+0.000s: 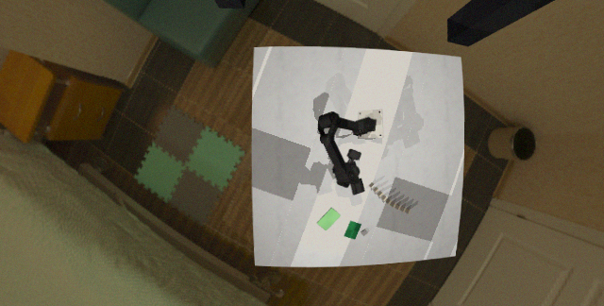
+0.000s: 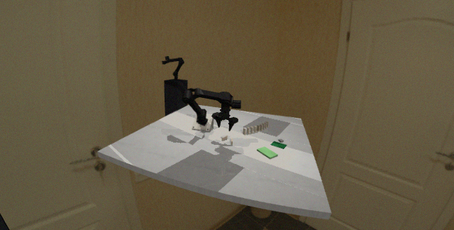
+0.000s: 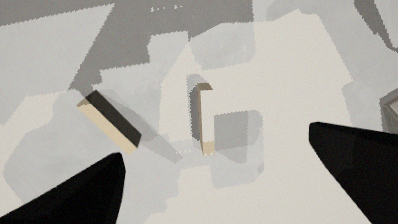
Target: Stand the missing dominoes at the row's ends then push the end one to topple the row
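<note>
Now: gripper tip 32 cm short of the light green flat pad, 4 cm to the left of it and 8 cm above it. Also, from my gripper tip: metal piece: 39 cm ahead, 18 cm to the left, 8 cm below; then dark green pad: 38 cm ahead, 11 cm to the left, 9 cm below.
</note>
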